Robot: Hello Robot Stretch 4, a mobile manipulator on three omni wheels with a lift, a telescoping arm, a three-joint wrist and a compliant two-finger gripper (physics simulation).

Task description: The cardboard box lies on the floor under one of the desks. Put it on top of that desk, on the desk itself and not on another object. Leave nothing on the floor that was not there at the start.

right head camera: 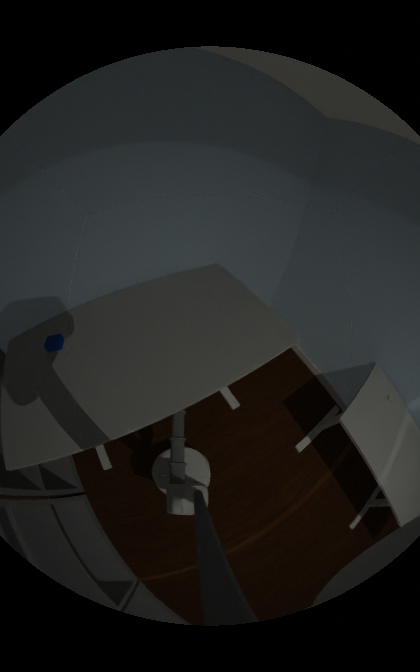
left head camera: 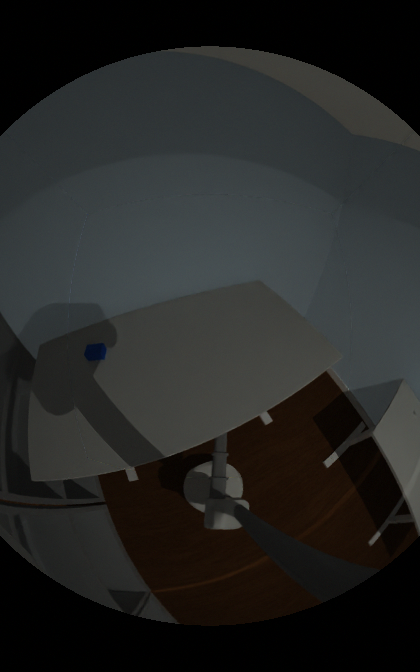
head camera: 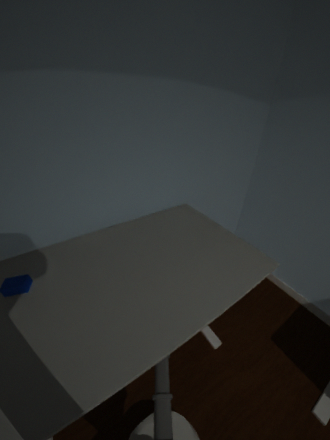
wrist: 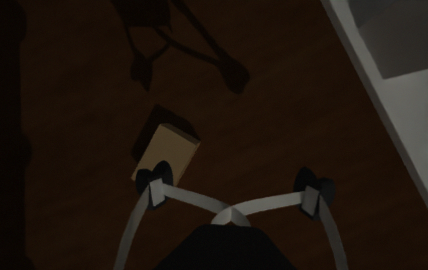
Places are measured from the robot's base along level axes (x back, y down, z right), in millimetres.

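Pixels of known places: gripper, fingertip midpoint: [wrist: 232, 179].
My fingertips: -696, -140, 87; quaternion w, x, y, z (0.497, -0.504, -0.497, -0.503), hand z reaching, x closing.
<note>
For each thing: its middle in the pictures, then the offset to it from my fingertips, as dx, dy, dz. "spot": a spot on its surface instead. Level surfaces: height alone.
- tan cardboard box, body centre: [wrist: 167, 159] +8, +142, -100
- pale desk, surface height: dy -783
- blue block, body centre: [head camera: 16, 285] +197, -805, -691
- white leg foot, surface spot: [head camera: 212, 337] spot: +76, +142, +341
- white leg part, surface spot: [wrist: 402, 112] spot: -72, +142, +230
The tan cardboard box [wrist: 171, 150] lies on the dark wood floor, left of the middle in the wrist view. My gripper [wrist: 232, 179] is open and empty, above the floor. Its left fingertip covers the box's lower edge in the wrist view; the right fingertip is well to the right of the box. The gap in height between fingers and box is hard to tell. The pale desk [head camera: 175, 280] [left head camera: 215, 360] [right head camera: 165, 340] stands against the wall, and my arm [head camera: 162, 380] [left head camera: 220, 460] [right head camera: 178, 445] reaches under its front edge. The head views do not show the box or the gripper.
A blue block [head camera: 16, 285] [left head camera: 95, 351] [right head camera: 54, 343] lies on the desk's left part. A white leg foot [head camera: 212, 337] [left head camera: 266, 417] [right head camera: 230, 398] shows under the desk. A white leg part [wrist: 402, 112] runs along the wrist view's right. Another desk [left head camera: 400, 440] [right head camera: 380, 425] stands at right.
</note>
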